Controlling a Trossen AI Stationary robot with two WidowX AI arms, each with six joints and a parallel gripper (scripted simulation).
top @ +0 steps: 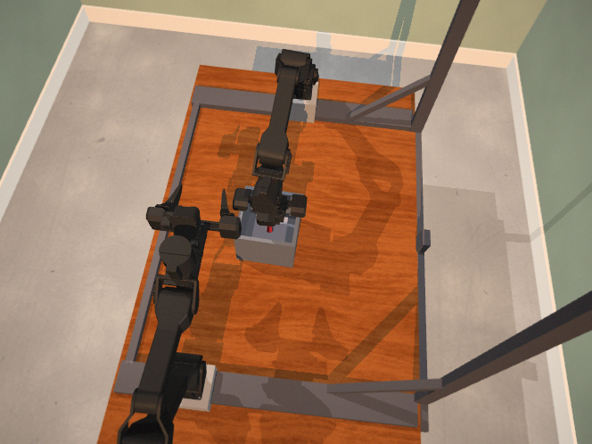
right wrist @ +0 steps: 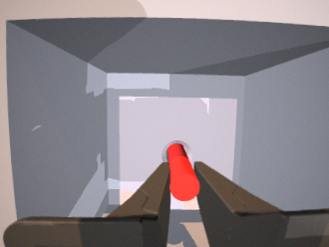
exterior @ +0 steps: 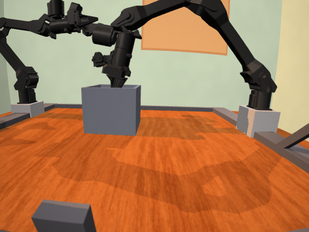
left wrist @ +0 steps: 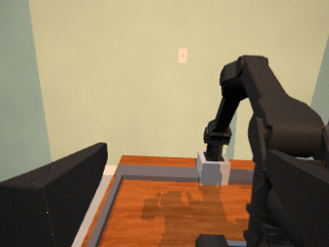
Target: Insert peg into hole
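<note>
The red peg is 6 cm below my right hand. From my right hand the other things lie so: pale plate 9 cm below.
</note>
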